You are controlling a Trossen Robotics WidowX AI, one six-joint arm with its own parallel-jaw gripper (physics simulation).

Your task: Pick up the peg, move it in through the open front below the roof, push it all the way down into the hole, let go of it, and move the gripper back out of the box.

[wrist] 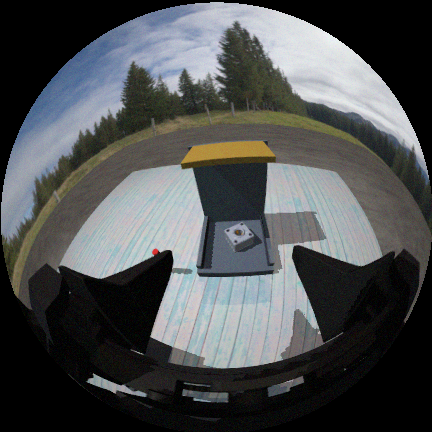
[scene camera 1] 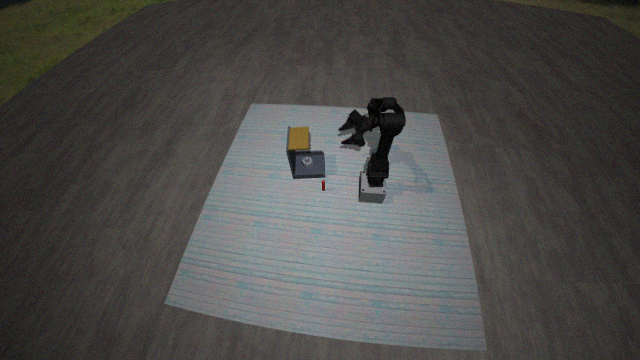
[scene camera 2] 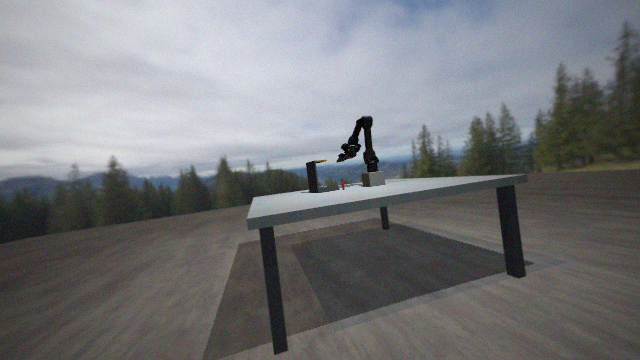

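Pixels of known places: gripper, fingertip midpoint: (wrist: 234,255) (scene camera 1: 340,136) (scene camera 2: 339,160); arm's base, link origin: (scene camera 1: 375,181) (scene camera 2: 373,171).
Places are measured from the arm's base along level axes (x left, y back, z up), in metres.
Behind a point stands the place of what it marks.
Observation:
A red peg (scene camera 1: 323,186) @(y -0.244, x -0.009, z -0.057 m) (scene camera 2: 343,184) @(y -0.244, x -0.007, z -0.061 m) stands upright on the table beside the box. In the wrist view its red top (wrist: 155,252) @(y -0.241, x -0.018, z -0.018 m) shows just past the left finger, which hides the rest. The dark grey box (scene camera 1: 309,175) @(y -0.317, x -0.087, z -0.074 m) (scene camera 2: 312,177) @(y -0.408, x -0.150, z 0.013 m) (wrist: 230,192) @(y -0.399, x -0.159, z 0.003 m) has a tall back wall, a low tray floor and a yellow roof (scene camera 1: 299,138) @(y -0.350, x -0.158, z 0.126 m) (scene camera 2: 320,161) @(y -0.354, x -0.097, z 0.117 m) (wrist: 229,153) @(y -0.325, x -0.170, z 0.126 m). A light grey block with the hole (scene camera 1: 307,161) @(y -0.331, x -0.172, z -0.065 m) (wrist: 239,233) @(y -0.341, x -0.178, z -0.076 m) sits on the tray floor, turned at an angle. My gripper (scene camera 1: 341,137) @(y -0.162, x -0.178, z 0.113 m) (scene camera 2: 339,159) @(y -0.162, x -0.178, z 0.113 m) (wrist: 234,255) @(y -0.162, x -0.178, z 0.113 m) is wide open and empty, raised above the table outside the box's open front.
The arm's grey base block (scene camera 1: 372,194) @(y -0.018, x 0.061, z -0.017 m) (scene camera 2: 373,178) @(y -0.044, x 0.058, z -0.046 m) stands on the table (scene camera 1: 325,280) @(y -0.234, x 0.420, z -0.098 m) (scene camera 2: 390,196) @(y -0.363, x 0.611, z -0.102 m) (wrist: 200,305) @(y -0.167, x -0.105, z -0.099 m), on the side of the box's open front. The tray has low side rims and a front rim. The yellow roof juts out from the top of the back wall.

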